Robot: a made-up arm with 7 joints.
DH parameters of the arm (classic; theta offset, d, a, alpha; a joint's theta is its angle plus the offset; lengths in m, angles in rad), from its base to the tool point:
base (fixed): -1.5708 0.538 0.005 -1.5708
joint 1: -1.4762 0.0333 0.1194 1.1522
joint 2: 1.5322 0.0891 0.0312 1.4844
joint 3: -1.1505 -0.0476 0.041 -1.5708
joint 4: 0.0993 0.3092 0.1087 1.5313
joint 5: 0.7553 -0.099 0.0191 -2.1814
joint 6: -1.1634 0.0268 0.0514 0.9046
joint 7: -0.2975 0 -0.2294 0
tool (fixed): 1.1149 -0.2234 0 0
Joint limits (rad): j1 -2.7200..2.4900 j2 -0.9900..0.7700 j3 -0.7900..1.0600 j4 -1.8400..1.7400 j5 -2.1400..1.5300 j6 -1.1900..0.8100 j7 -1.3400..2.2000
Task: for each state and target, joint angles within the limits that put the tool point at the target. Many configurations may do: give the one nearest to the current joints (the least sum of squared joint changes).
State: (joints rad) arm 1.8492 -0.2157 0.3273 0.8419 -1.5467 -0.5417 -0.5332
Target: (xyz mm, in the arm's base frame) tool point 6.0 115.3 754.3
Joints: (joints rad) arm 1.9104 0.3143 0.4382 1.0565 -1.7176 -0.3466 -0.4453
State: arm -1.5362 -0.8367 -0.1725 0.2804 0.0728 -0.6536 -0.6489
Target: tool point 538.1 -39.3 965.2
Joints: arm -1.3666 -0.5230 -0.3020 0.3603 -0.0960 -0.4835 -0.4913
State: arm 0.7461 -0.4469 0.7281 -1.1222 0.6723 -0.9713 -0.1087
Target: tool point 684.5 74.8 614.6
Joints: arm 0.6902 0.0692 0.2175 -1.1073 1.1030 -1.1220 -0.3081
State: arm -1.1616 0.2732 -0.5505 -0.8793 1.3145 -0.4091 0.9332
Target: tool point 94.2 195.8 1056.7
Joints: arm -1.4101 -0.0632 -0.7900 -0.8421 0.8630 -0.1605 0.9909
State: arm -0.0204 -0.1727 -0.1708 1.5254 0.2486 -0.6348 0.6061
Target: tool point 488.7 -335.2 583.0
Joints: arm -0.2729 -0.5281 -0.5463 1.0638 0.3187 -0.8522 0.7081
